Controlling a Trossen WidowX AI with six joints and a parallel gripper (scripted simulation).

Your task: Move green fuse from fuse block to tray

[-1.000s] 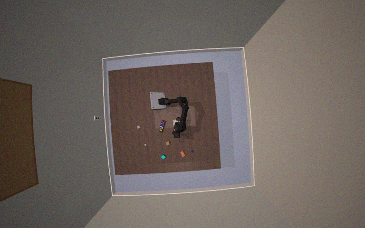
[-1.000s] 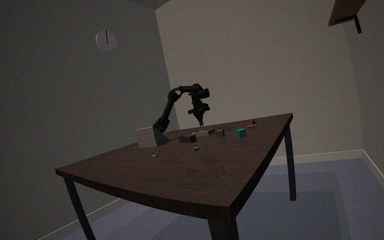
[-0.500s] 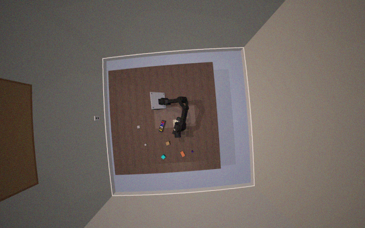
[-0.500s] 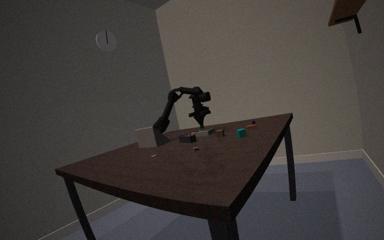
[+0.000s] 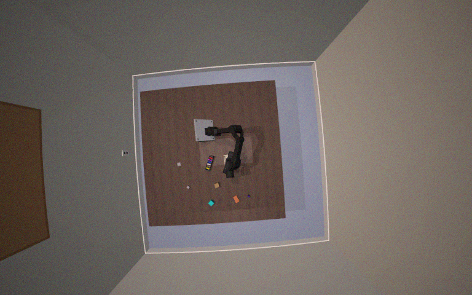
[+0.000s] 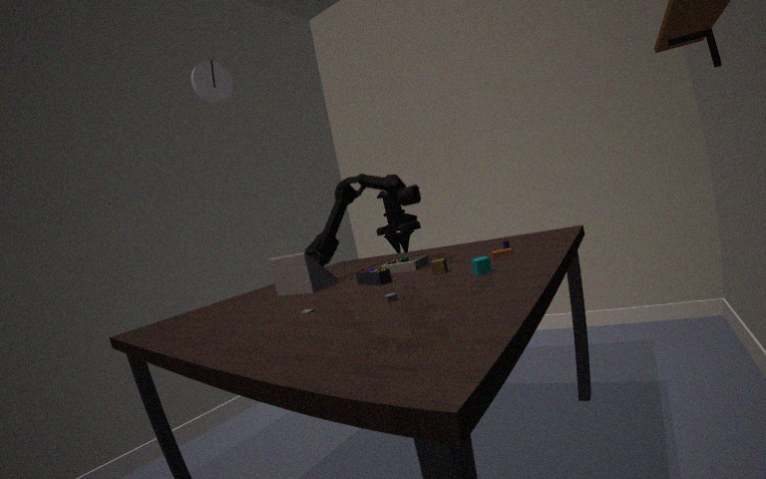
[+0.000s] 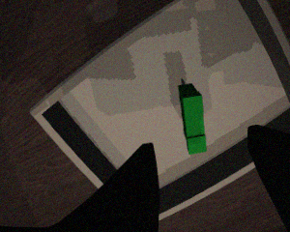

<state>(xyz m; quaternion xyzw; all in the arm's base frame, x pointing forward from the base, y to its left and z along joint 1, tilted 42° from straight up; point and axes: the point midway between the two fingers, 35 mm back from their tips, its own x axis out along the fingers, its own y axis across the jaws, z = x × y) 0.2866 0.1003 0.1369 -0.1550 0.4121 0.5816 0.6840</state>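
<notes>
The green fuse lies 30 mm below my gripper tip. Round my gripper tip: white tray: 50 mm below; tan cube: 200 mm ahead, 140 mm to the right, 40 mm below; orange block: 350 mm ahead, 50 mm below, 20 mm to the left.
</notes>
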